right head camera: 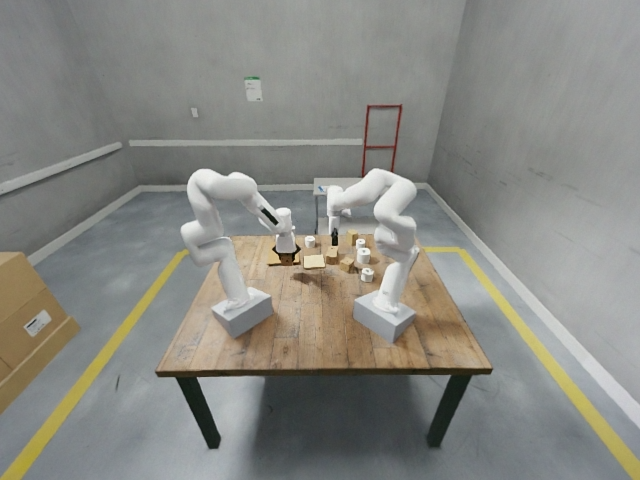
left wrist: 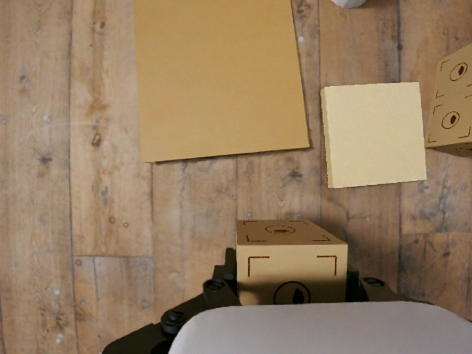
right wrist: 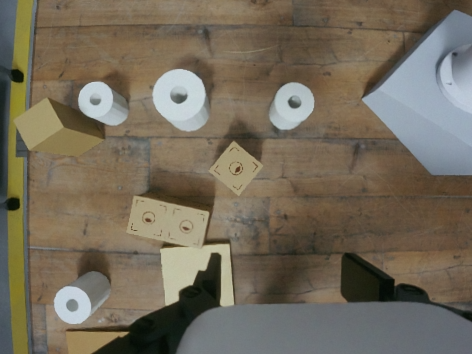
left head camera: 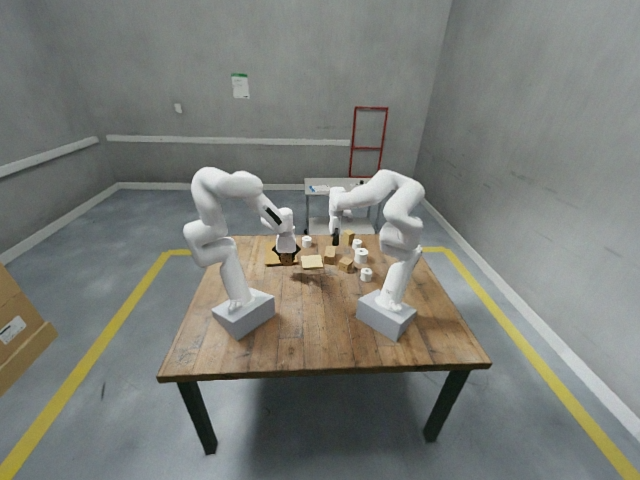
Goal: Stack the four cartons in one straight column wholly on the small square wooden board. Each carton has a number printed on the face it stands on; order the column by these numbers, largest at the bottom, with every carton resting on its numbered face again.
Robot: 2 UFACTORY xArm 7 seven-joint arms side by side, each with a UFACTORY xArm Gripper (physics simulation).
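Frame: origin at the left arm's base, x ahead, y left, z up, level; millimetres.
Seen in the pictures: left gripper, fingertip midpoint: (right head camera: 287, 260) (left wrist: 275, 267) (left head camera: 286, 260); right gripper, fingertip midpoint: (right head camera: 334, 240) (right wrist: 281, 273) (left head camera: 334, 240); left arm's base, origin of the base link: (right head camera: 240, 301) (left head camera: 242, 303); right arm's base, origin of the base link: (right head camera: 385, 305) (left head camera: 388, 304).
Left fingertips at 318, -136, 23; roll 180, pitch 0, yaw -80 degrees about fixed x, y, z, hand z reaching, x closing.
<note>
Offsets run from my left fingertips to a thing's top centre, as dx, dy, dz.
My left gripper (left head camera: 285, 251) (right head camera: 285, 251) (left wrist: 275, 267) is shut on a carton @[+2, +0, +40] (left head camera: 286, 259) (right head camera: 286, 260) (left wrist: 292, 265), held above the table to the left of the small square board @[+139, -119, -91] (left head camera: 312, 262) (right head camera: 313, 262) (left wrist: 375, 135) (right wrist: 172, 275), which is bare. A two-mark carton @[+166, -222, -45] (left head camera: 329, 254) (right head camera: 331, 255) (left wrist: 452, 100) (right wrist: 168, 221) stands close beside the board. A small carton @[+110, -321, -45] (left head camera: 345, 265) (right head camera: 346, 264) (right wrist: 236, 169) stands right of it. A plain-sided carton @[+393, -328, -13] (left head camera: 348, 237) (right head camera: 352, 237) (right wrist: 60, 127) stands at the back. My right gripper (left head camera: 336, 240) (right head camera: 334, 239) (right wrist: 281, 273) is open and empty, above the table. The numbers are hidden.
White rolls @[+213, -411, -38] (left head camera: 361, 255) (right head camera: 363, 255) (right wrist: 180, 97) stand right of the cartons, one @[+41, -439, -51] (left head camera: 366, 274) (right wrist: 292, 105) nearer the front. Another roll @[+325, -58, -50] (left head camera: 306, 241) (right head camera: 309, 241) (right wrist: 82, 297) stands behind the board. A large tan panel @[+210, +91, -83] (left wrist: 220, 80) (right wrist: 90, 342) lies left of the board.
</note>
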